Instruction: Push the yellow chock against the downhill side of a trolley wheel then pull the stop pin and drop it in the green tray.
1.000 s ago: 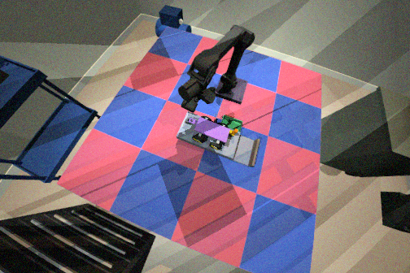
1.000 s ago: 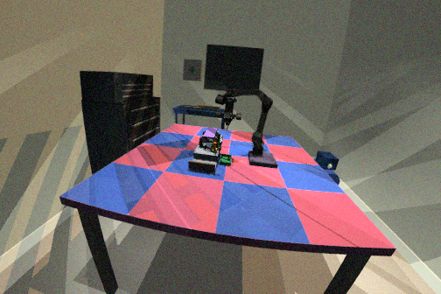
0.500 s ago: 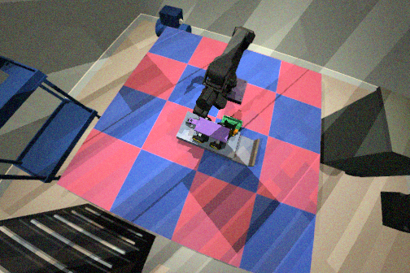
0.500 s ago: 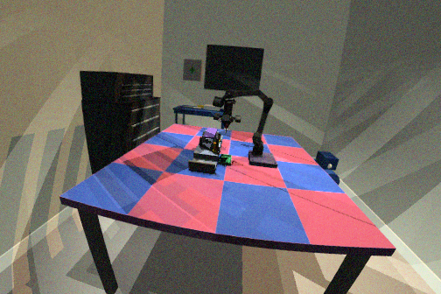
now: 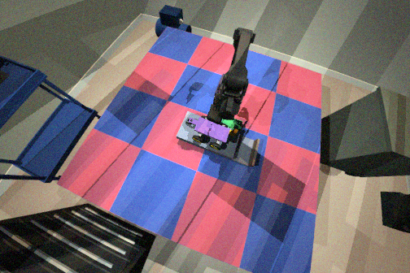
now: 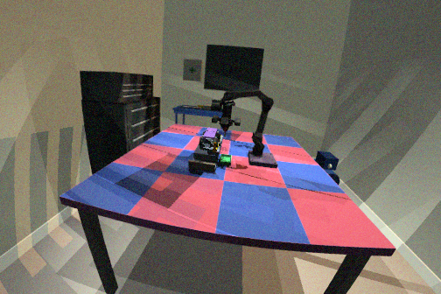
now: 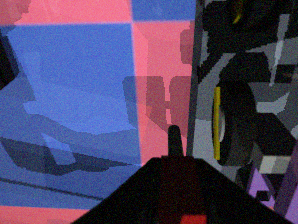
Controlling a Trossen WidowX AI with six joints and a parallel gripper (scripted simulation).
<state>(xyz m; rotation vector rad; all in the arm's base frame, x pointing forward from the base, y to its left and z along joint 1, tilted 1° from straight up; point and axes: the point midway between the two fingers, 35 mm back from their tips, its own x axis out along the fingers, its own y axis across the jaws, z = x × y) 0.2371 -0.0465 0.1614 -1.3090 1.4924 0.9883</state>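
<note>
Now: the green tray 170 mm below my gripper tip, 120 mm to the left of it and 10 mm behind it. Also, from my gripper tip: red-headed stop pin right at my gripper tip; trolley 100 mm ahead, 50 mm below, 10 mm to the left; yellow chock 110 mm to the left, 80 mm below, 60 mm ahead.
</note>
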